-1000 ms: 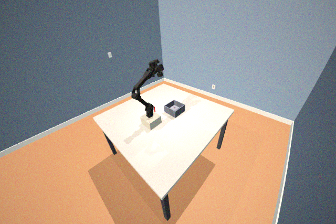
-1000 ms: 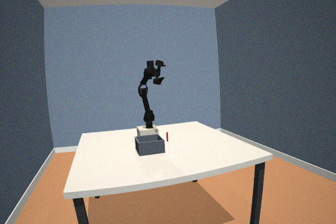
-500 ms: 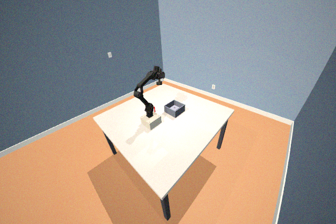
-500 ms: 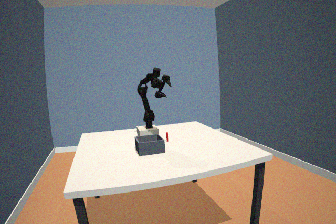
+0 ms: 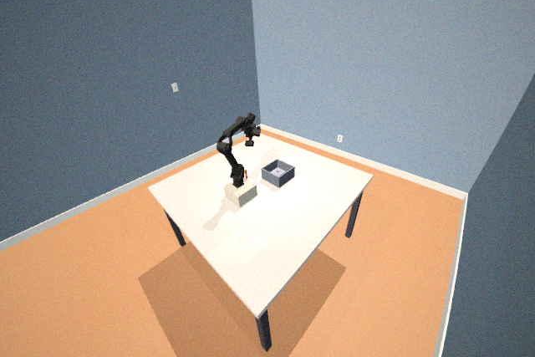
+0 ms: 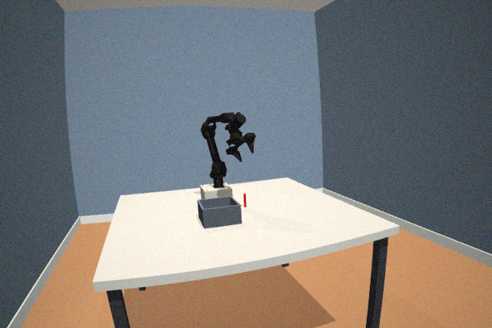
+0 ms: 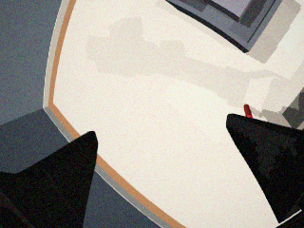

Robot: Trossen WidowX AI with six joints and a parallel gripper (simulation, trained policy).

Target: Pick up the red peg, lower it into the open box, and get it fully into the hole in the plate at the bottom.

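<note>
Right now my gripper tip is 260 mm above the red peg and 110 mm past it. Round my gripper tip: grey box 280 mm below, 180 mm to the right, 80 mm ahead.
</note>
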